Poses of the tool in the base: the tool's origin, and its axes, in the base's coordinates. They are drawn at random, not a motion.
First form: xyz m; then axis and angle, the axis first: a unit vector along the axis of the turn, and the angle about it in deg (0 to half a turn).
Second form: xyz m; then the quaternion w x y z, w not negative. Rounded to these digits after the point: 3 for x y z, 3 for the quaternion.
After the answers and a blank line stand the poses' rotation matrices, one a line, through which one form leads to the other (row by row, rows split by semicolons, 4 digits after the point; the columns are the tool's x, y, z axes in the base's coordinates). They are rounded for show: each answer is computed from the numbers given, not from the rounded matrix.
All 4 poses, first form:
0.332 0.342 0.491 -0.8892 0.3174 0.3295 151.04
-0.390 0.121 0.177 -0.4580 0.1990 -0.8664 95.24
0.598 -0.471 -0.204 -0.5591 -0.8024 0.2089 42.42
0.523 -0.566 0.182 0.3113 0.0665 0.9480 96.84
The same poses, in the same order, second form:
0.332 0.342 0.491 0.250 -0.861 0.307 0.319
-0.390 0.121 0.177 0.674 -0.338 0.147 -0.640
0.598 -0.471 -0.204 0.932 -0.202 -0.290 0.076
0.523 -0.566 0.182 0.664 0.233 0.050 0.709

0.6075 -0.6887 -0.3957; -0.3696 -0.6861 0.6266; -0.7030 -0.2345 -0.6714
0.1376 0.7633 0.6312; -0.9622 -0.0481 0.2679; 0.2349 -0.6442 0.7279
0.8200 -0.0235 -0.5718; 0.2583 0.9068 0.3333; 0.5107 -0.4210 0.7496
-0.0107 -0.9181 0.3963; 0.9644 -0.1141 -0.2385; 0.2642 0.3796 0.8866

